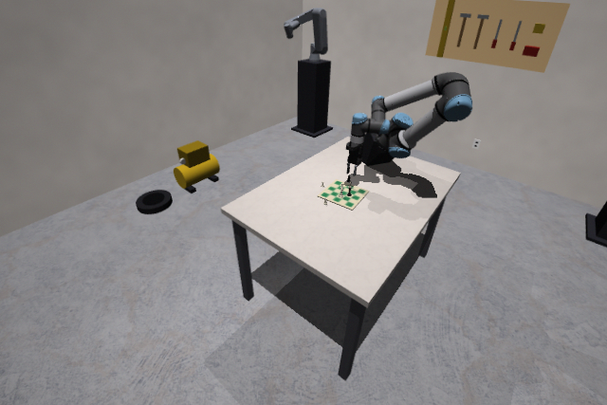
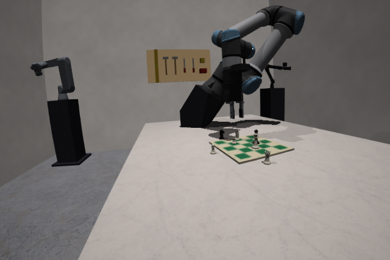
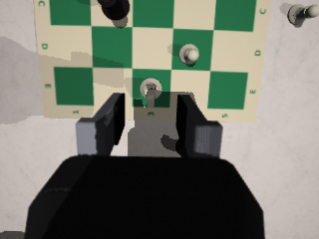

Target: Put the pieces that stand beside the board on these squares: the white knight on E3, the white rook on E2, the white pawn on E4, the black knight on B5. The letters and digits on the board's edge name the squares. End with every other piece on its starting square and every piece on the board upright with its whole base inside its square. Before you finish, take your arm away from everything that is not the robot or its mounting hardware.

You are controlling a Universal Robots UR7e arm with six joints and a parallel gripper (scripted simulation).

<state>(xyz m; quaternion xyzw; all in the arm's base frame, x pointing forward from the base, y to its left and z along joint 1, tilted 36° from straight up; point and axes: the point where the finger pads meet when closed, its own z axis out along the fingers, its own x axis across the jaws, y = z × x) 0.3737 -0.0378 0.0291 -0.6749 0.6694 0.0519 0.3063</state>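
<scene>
Right now the cream chessboard is 8 cm ahead of my hand, 1 cm to the left of it and 11 cm below it.
</scene>
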